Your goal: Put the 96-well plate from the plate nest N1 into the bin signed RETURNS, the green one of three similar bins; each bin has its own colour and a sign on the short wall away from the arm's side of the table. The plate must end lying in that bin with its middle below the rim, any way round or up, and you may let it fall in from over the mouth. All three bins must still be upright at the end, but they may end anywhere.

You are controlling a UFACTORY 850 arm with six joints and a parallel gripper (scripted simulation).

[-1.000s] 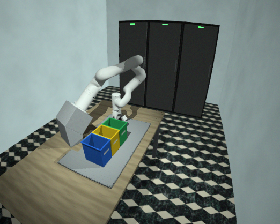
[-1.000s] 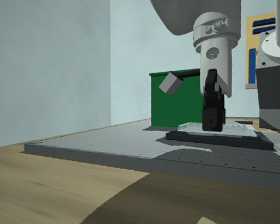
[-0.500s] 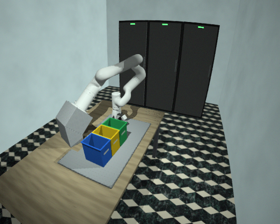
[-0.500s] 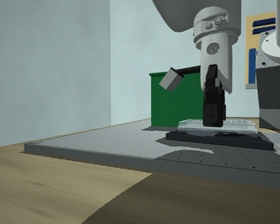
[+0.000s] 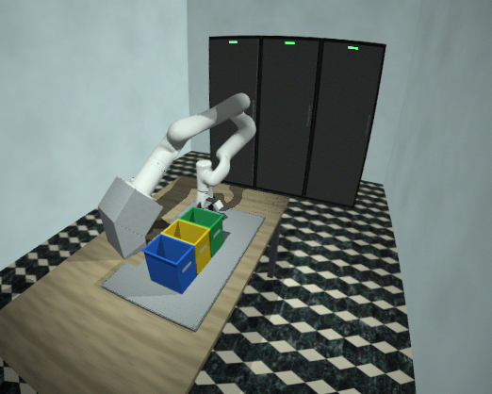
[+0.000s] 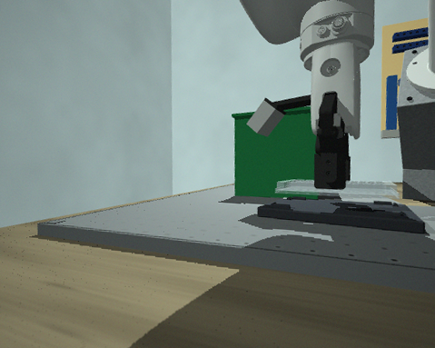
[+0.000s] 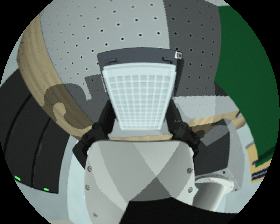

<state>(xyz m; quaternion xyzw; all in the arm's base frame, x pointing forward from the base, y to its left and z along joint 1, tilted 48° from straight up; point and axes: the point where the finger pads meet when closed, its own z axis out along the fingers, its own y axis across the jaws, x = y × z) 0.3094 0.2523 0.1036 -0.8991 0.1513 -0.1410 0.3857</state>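
My hand is 4 cm above the dark plate nest. Also, from my hand: clear 96-well plate (1 cm below); then green bin (23 cm to the right, 10 cm ahead, 4 cm above); then yellow bin (36 cm to the right, 9 cm ahead, 4 cm above).
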